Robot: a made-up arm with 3 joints. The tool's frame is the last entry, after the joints. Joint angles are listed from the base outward.
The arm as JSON. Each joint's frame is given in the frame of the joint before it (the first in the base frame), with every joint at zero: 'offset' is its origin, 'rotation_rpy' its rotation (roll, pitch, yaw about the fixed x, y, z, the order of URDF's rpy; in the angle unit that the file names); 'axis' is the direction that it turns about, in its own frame. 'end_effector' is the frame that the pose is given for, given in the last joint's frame.
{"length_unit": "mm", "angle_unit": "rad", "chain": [
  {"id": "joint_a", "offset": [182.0, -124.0, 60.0], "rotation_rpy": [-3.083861, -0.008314, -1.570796], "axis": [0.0, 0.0, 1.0]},
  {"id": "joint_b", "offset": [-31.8, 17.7, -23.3], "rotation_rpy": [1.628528, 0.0, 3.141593], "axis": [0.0, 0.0, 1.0]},
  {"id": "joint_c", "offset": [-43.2, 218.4, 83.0], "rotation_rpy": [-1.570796, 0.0, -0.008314], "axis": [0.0, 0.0, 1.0]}
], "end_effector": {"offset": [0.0, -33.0, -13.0], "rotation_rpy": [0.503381, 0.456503, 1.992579]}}
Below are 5 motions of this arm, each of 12 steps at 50 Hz.
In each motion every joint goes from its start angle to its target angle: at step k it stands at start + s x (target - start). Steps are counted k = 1, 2, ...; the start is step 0. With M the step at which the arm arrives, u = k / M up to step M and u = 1 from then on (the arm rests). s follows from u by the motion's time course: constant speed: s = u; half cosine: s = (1 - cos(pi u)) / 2; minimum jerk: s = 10 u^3 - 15 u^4 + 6 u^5.
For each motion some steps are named. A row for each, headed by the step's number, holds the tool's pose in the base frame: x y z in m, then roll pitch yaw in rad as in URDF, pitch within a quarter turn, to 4 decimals.
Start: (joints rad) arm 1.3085 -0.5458 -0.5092
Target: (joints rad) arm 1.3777 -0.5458 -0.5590
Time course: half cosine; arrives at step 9
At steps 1, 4, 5, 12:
1: 0.2405 0.0336 -0.1147 -1.9735 -0.3855 -1.5103
4: 0.2443 0.0318 -0.1147 -1.9703 -0.3946 -1.5223
5: 0.2460 0.0310 -0.1148 -1.9689 -0.3987 -1.5278
12: 0.2501 0.0290 -0.1148 -1.9657 -0.4086 -1.5407

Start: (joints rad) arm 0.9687 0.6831 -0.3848
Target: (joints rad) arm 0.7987 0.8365 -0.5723
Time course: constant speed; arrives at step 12
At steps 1, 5, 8, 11, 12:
1: -0.0088 -0.0950 -0.0431 2.9483 -0.3553 -0.6830
5: -0.0157 -0.1118 -0.0330 2.9067 -0.3048 -0.5632
8: -0.0196 -0.1246 -0.0252 2.8785 -0.2636 -0.4770
11: -0.0224 -0.1375 -0.0171 2.8529 -0.2199 -0.3939
12: -0.0231 -0.1418 -0.0143 2.8449 -0.2048 -0.3669

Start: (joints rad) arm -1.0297 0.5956 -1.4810
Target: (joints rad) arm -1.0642 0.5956 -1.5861
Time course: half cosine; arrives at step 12
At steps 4, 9, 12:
4: 0.2581 -0.2940 -0.0334 -2.8907 0.1369 2.1756
9: 0.2627 -0.2907 -0.0333 -2.8538 0.1510 2.2524
12: 0.2638 -0.2899 -0.0332 -2.8447 0.1541 2.2712

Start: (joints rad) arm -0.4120 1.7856 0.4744
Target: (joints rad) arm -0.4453 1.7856 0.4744
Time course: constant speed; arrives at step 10
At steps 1, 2, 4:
1: 0.1269 -0.3228 0.1596 1.3493 -0.6102 1.2240
2: 0.1275 -0.3230 0.1597 1.3493 -0.6100 1.2274
4: 0.1289 -0.3233 0.1598 1.3492 -0.6096 1.2341

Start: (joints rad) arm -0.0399 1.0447 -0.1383
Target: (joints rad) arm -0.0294 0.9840 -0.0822
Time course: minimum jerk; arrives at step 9
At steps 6, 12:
6: 0.0524 -0.2946 0.0114 2.5060 -0.5023 0.2783
12: 0.0520 -0.2932 0.0085 2.5176 -0.5149 0.2640

